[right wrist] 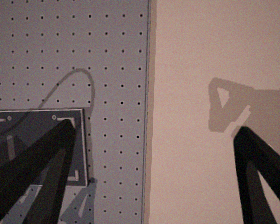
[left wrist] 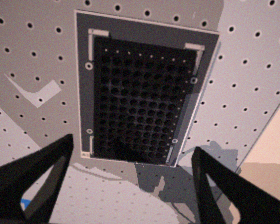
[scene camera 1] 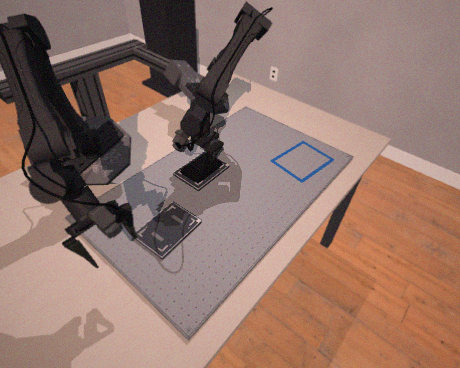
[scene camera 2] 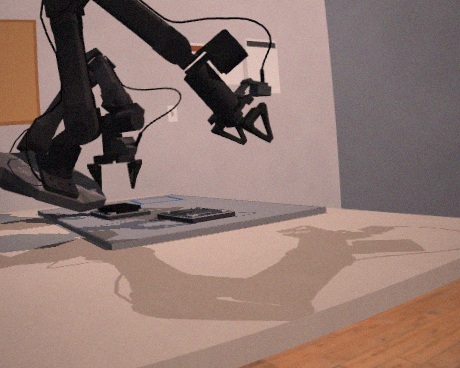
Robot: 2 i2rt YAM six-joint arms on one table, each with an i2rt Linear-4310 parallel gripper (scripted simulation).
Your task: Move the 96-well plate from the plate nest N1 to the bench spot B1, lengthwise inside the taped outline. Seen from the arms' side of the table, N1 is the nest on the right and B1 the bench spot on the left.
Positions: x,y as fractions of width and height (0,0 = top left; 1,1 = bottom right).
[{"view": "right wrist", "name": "my right gripper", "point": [0.54,0.58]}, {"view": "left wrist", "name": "my left gripper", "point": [0.48,0.65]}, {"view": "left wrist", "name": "black 96-well plate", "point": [0.47,0.42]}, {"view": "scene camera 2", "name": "my left gripper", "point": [0.26,0.52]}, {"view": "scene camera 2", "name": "my right gripper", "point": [0.56,0.38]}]
